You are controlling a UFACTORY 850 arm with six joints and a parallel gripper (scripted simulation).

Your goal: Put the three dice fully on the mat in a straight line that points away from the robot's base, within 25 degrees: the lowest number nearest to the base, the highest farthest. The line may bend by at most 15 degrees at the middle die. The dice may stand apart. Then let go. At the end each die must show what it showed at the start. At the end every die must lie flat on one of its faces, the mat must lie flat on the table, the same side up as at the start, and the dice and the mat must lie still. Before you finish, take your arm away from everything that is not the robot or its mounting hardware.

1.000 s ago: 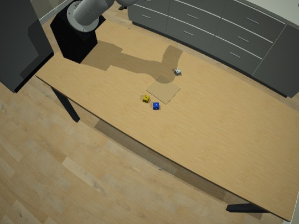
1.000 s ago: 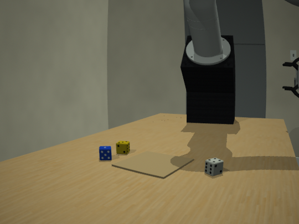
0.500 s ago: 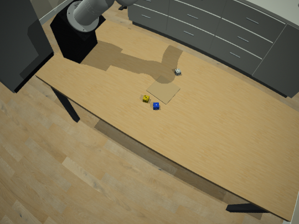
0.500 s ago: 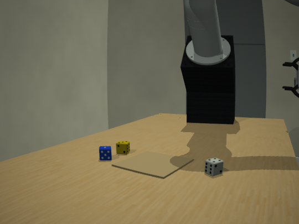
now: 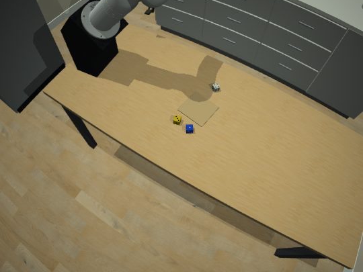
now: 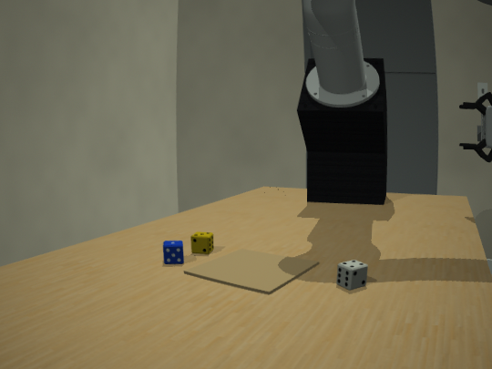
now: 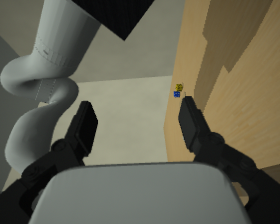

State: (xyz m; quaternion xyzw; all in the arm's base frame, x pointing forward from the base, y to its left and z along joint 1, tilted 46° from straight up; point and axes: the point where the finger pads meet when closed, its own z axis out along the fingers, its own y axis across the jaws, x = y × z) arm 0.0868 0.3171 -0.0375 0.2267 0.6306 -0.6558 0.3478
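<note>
Now: hand 530 mm short of the blue die, 440 mm to the left of it and 200 mm above it. Also, from my hand: white die: 530 mm ahead, 200 mm below, 170 mm to the right; then tan mat: 510 mm ahead, 320 mm to the right, 210 mm below; then yellow die: 460 mm ahead, 430 mm to the right, 200 mm below.
</note>
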